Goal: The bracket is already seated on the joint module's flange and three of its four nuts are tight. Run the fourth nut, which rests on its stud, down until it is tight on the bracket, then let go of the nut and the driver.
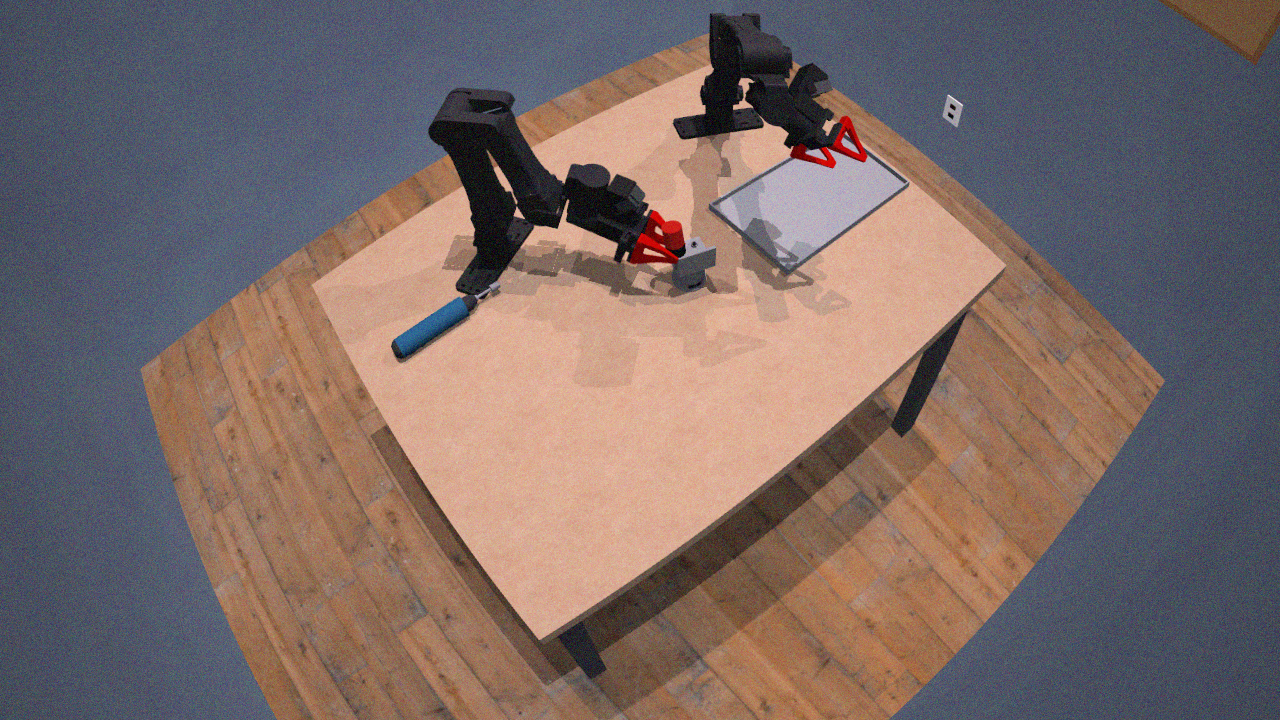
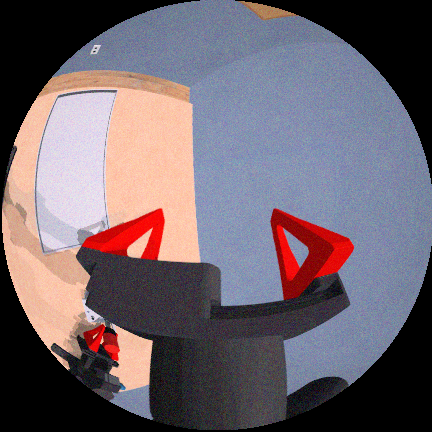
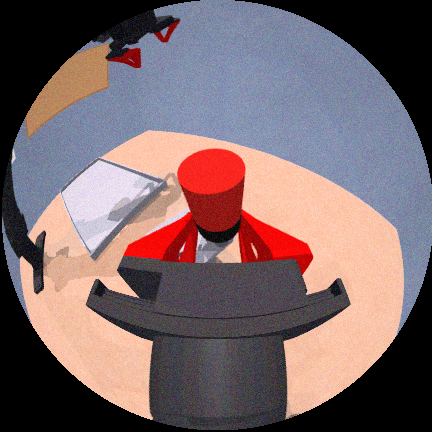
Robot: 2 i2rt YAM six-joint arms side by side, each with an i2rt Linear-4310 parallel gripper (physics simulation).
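Pixels of known places: left gripper, fingertip midpoint: (image 1: 849, 162) (image 2: 217, 214) (image 3: 151, 52); right gripper, fingertip midpoint: (image 1: 681, 253) (image 2: 109, 328) (image 3: 217, 215); left arm's base, origin of the base link: (image 1: 718, 124) (image 3: 38, 260); right arm's base, origin of the base link: (image 1: 495, 256).
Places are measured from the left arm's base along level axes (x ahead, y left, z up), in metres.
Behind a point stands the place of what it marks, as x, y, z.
Observation:
The driver, with a red handle (image 1: 672, 233) {0.440, -0.242, 0.165} (image 2: 111, 341) {0.428, -0.221, 0.156} (image 3: 214, 200) {0.416, -0.253, 0.156} and black collar, stands roughly upright in my right gripper (image 1: 679, 254) {0.439, -0.226, 0.105} (image 3: 217, 215) {0.439, -0.226, 0.105}, which is shut on it. The driver's lower end is over the grey bracket (image 1: 700, 257) {0.449, -0.195, 0.097} (image 2: 90, 311) {0.397, -0.207, 0.067} and is hidden by the fingers and gripper body. The bracket sits on the round grey joint module (image 1: 688, 278) {0.442, -0.214, 0.036}. One dark nut or stud (image 1: 692, 242) {0.392, -0.191, 0.071} shows on the bracket's top. The fourth nut cannot be made out, nor whether the driver touches it. My left gripper (image 1: 849, 162) {0.479, 0.056, 0.312} (image 2: 217, 214) {0.479, 0.056, 0.312} (image 3: 151, 52) {0.479, 0.056, 0.312} is open and empty, far from the bracket.
A pale grey panel with a dark rim (image 1: 808, 205) {0.298, 0.091, 0.004} (image 2: 75, 160) {0.297, 0.123, 0.004} (image 3: 97, 195) {0.285, 0.072, 0.004} lies below and beside my left gripper. A blue-handled tool (image 1: 431, 328) {0.410, -0.682, 0.035} lies near the table's left edge, by the right arm's base (image 1: 494, 257) {0.284, -0.542, 0.034}. The table (image 1: 716, 429) {0.722, -0.251, 0.000} holds everything.

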